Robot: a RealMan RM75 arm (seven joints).
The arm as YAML. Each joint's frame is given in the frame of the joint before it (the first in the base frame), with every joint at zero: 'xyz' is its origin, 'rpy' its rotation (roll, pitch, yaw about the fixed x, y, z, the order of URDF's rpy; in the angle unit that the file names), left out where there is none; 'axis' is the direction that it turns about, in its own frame. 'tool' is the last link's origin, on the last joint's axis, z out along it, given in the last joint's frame.
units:
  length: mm
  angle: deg
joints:
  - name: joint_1
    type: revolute
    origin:
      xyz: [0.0, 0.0, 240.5]
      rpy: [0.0, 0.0, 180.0]
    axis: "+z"
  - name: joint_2
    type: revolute
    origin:
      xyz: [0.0, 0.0, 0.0]
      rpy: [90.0, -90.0, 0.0]
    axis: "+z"
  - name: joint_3
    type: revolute
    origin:
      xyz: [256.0, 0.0, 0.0]
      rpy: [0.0, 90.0, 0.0]
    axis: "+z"
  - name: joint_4
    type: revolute
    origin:
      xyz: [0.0, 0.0, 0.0]
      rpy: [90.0, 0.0, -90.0]
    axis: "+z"
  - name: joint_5
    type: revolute
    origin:
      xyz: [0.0, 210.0, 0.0]
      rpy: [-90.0, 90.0, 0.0]
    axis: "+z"
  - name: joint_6
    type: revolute
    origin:
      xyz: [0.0, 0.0, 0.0]
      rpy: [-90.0, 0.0, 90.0]
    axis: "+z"
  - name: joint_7
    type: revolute
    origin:
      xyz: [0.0, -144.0, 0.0]
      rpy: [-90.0, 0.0, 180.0]
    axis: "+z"
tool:
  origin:
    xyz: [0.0, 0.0, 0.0]
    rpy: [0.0, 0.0, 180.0]
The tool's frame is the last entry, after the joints.
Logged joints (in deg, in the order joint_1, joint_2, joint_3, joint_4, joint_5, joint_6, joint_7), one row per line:
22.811 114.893 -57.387 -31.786 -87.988 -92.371 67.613
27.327 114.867 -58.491 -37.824 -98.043 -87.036 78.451
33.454 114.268 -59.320 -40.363 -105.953 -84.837 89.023
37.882 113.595 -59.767 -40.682 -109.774 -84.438 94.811
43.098 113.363 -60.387 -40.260 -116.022 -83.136 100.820
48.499 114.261 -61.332 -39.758 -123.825 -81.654 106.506
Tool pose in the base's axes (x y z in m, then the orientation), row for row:
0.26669 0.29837 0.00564 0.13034 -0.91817 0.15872 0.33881
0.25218 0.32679 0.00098 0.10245 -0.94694 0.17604 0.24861
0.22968 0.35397 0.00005 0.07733 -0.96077 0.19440 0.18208
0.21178 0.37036 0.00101 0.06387 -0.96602 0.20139 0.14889
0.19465 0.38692 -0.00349 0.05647 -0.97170 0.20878 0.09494
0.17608 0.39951 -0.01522 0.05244 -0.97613 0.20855 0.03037
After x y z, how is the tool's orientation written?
As a quaternion, w x y z.
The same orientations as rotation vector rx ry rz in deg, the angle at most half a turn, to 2 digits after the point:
-152.82 26.42 56.39
-160.16 29.77 42.05
-164.91 33.37 31.25
-167.15 34.85 25.76
-168.88 36.29 16.50
-170.07 36.34 5.29

